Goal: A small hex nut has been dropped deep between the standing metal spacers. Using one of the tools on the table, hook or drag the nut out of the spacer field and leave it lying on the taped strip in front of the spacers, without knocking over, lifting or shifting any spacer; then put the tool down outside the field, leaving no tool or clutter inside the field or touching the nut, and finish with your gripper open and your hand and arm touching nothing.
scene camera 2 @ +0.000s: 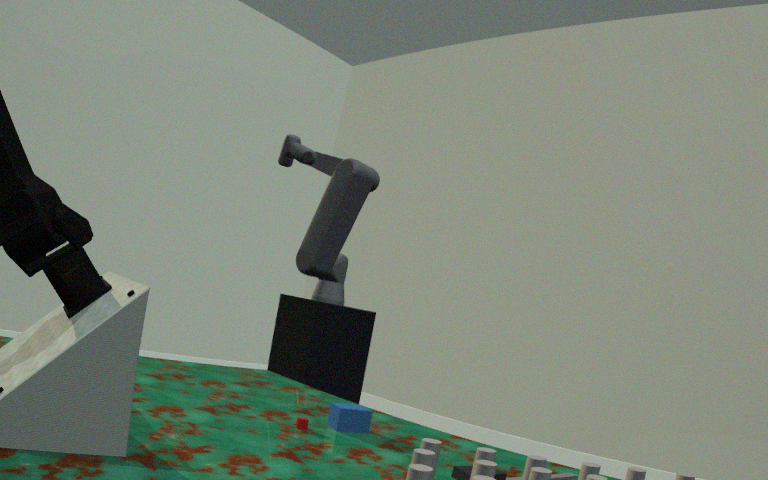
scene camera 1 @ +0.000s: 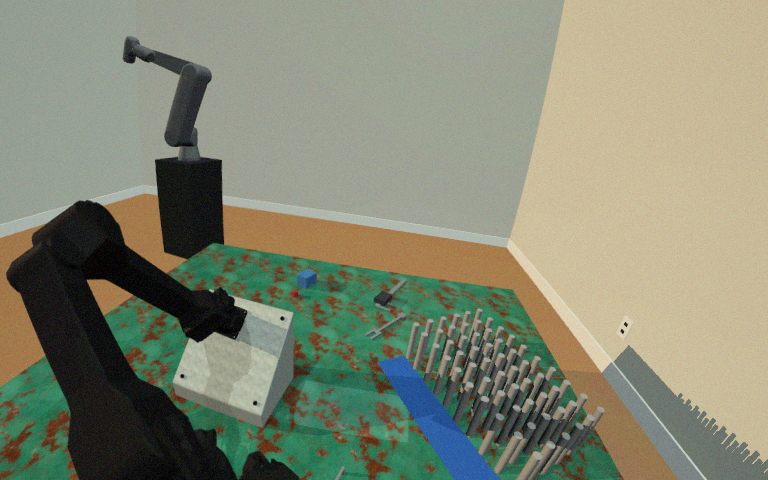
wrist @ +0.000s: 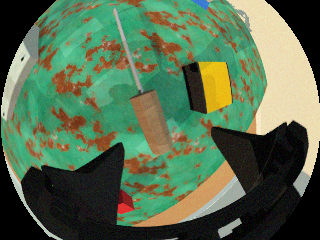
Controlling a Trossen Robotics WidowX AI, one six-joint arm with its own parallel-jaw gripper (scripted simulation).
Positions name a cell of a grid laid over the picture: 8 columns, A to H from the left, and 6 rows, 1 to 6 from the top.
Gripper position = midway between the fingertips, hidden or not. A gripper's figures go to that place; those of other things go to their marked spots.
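My gripper (wrist: E4) is 0.10 m from the lens, and a brown-handled pick (wrist: D3) is 0.14 m from the lens.
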